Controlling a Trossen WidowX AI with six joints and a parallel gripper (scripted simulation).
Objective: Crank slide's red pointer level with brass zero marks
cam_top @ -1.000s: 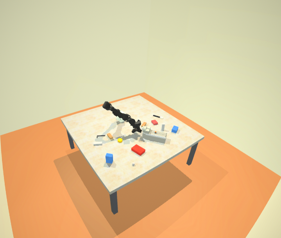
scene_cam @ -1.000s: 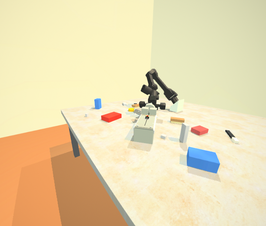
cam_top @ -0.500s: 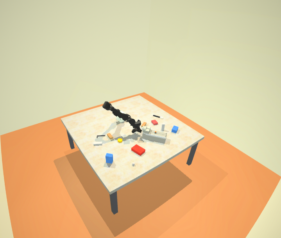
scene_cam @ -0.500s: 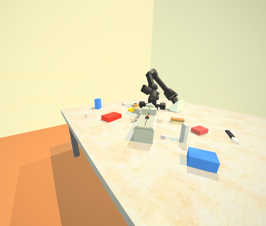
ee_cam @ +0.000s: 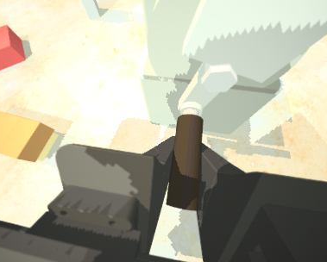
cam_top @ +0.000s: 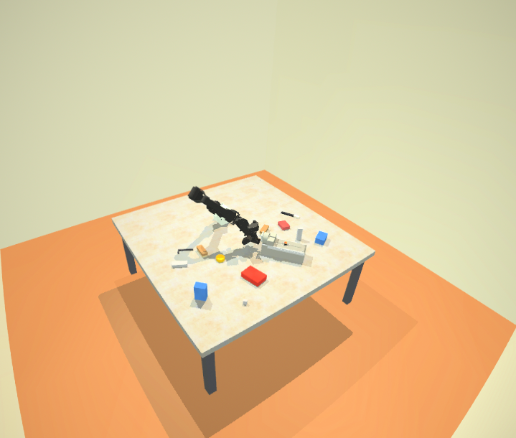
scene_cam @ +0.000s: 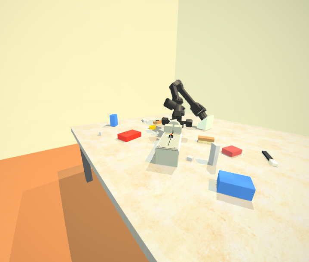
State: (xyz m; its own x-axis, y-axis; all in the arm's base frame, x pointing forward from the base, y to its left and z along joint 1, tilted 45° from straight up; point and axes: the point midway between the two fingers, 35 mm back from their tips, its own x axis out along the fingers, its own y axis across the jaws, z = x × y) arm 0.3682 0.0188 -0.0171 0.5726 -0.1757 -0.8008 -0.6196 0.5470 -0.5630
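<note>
Right now my gripper tip is 4 cm below the crank. Also, from my gripper tip: brown crank handle: 3 cm above, 1 cm to the right, 1 cm behind; red pointer: 13 cm ahead, 10 cm to the left, 5 cm above; yellow disc: 26 cm to the right, 3 cm behind, 2 cm below.
</note>
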